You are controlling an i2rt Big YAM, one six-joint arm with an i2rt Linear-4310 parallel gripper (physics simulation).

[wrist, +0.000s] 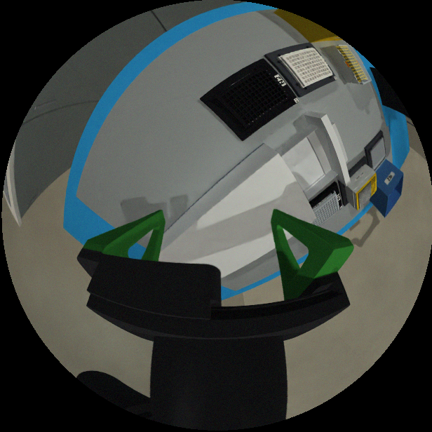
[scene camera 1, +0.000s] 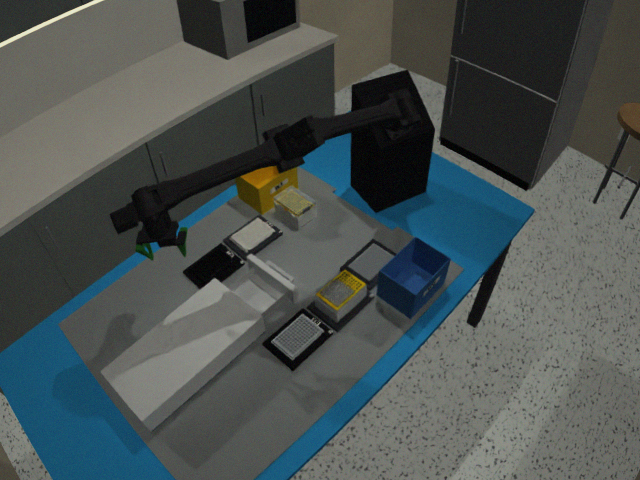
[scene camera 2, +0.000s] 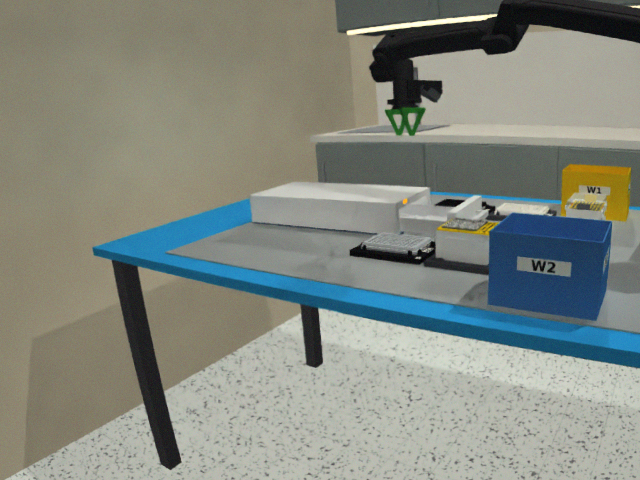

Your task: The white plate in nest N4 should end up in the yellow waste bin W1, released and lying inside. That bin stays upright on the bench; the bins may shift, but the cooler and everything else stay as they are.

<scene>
I see my gripper, a yellow bin W1, a white plate, a blue bin W2, a white cooler and a yellow-topped box.
My gripper is seen too in the wrist view and in scene camera 2.
</scene>
